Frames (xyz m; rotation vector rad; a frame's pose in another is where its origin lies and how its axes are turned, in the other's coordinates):
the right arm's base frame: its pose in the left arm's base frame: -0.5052 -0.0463 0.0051 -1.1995 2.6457 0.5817
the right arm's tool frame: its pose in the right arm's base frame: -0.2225 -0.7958 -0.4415 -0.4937 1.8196 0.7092
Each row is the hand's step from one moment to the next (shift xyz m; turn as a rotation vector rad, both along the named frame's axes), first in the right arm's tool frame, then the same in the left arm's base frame.
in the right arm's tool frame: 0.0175 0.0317 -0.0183 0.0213 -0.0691 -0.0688
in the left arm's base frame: 0.0173 0.0312 0.0194 0.0806 -0.0586 -0.0063
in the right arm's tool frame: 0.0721 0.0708 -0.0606 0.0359 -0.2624 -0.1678
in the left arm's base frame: 0.0650 0.0679 0.0711 0.2057 -0.2315 -0.0489
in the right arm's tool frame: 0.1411 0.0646 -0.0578 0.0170 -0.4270 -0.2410
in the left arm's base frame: 0.0786 0.0504 0.1368 0.2946 -0.3757 -0.1131
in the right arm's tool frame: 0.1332 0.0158 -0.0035 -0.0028 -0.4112 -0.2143
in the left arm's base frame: 0.0310 -0.0052 0.1304 0.2622 -0.3618 -0.1238
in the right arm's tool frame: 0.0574 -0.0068 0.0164 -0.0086 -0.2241 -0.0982
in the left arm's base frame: -0.0021 -0.0186 0.0571 0.1234 -0.1993 -0.0707
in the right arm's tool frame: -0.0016 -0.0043 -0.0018 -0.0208 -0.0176 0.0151
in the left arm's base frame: 0.0020 -0.0036 -0.0027 -0.0168 -0.0164 -0.0204
